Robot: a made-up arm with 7 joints.
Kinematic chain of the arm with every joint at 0, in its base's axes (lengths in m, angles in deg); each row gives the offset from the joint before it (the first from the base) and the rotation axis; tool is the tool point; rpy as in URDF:
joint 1: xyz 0 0 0 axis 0.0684 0.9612 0.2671
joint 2: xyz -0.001 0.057 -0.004 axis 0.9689 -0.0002 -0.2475
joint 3: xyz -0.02 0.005 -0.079 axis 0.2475 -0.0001 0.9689
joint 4: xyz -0.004 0 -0.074 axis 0.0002 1 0
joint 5: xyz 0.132 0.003 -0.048 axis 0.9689 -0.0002 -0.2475
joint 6: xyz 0.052 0 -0.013 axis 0.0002 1 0
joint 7: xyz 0.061 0 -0.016 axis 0.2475 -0.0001 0.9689
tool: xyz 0 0 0 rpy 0 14.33 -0.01
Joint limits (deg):
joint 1: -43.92..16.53
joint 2: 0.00..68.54
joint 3: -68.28..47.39
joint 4: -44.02..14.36
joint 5: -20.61..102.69
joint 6: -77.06..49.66
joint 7: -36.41..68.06
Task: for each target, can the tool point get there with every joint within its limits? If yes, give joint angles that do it. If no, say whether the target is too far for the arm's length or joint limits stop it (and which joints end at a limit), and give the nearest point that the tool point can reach.
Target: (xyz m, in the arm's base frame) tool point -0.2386 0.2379 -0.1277
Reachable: no: joint limits stop it (at a limit: joint 1, joint 2, joint 3, joint 4, joint 5, joint 6) | nearest point -0.1366 0.1944 -0.2526 | short by 0.167 m
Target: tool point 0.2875 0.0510 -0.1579
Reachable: yes | joints -31.40 48.06 -29.40 2.11 87.36 -20.73 -3.46
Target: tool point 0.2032 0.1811 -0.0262
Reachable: yes | joints 1.43 35.42 35.79 -24.59 50.85 -36.69 4.12
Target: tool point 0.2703 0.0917 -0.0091
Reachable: yes | joints -30.51 19.20 7.99 -7.97 -4.31 -45.01 -24.23
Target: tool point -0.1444 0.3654 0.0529
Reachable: no: joint limits stop it (at a limit: joint 1, joint 3, joint 4, joint 6) | nearest point 0.0668 0.3818 -0.0700 | short by 0.245 m
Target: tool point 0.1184 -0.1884 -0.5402
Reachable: no: too far | nearest point 0.0734 -0.0872 -0.3189 | short by 0.247 m
